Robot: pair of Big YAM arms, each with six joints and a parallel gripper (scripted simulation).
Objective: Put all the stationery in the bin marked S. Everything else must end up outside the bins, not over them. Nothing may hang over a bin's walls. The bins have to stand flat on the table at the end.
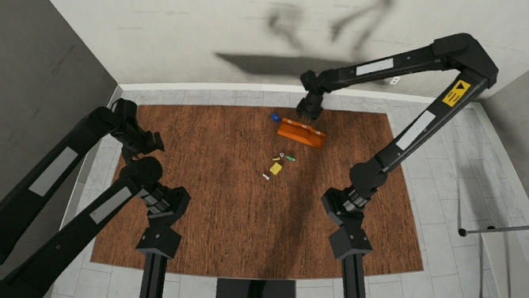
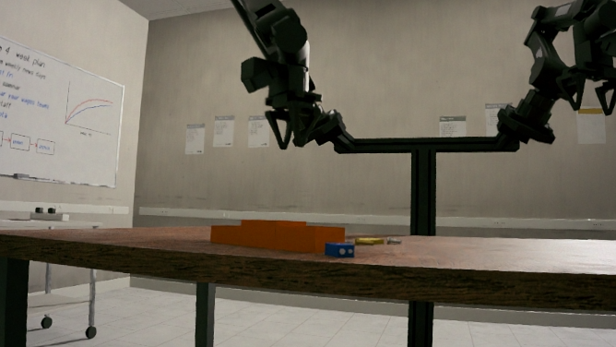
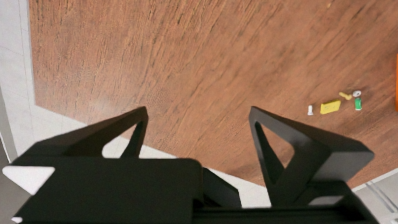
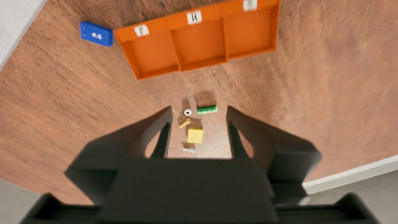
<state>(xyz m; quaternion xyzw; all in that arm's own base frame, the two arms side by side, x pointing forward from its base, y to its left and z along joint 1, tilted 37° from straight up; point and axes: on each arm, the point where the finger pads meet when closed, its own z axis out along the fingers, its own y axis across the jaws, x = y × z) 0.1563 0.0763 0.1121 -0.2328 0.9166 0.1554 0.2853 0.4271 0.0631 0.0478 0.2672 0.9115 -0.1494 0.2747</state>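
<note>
Now: the yellow sticky-note pad 170 mm behind my right hand, 130 mm to the left of it and 180 mm below it. The rest, counted from my right hand: grey nut: 100 mm behind, 90 mm to the left, 190 mm below; green cylinder: 120 mm behind, 50 mm to the left, 180 mm below; orange three-compartment bin: 30 mm ahead, 20 mm to the right, 170 mm below.
</note>
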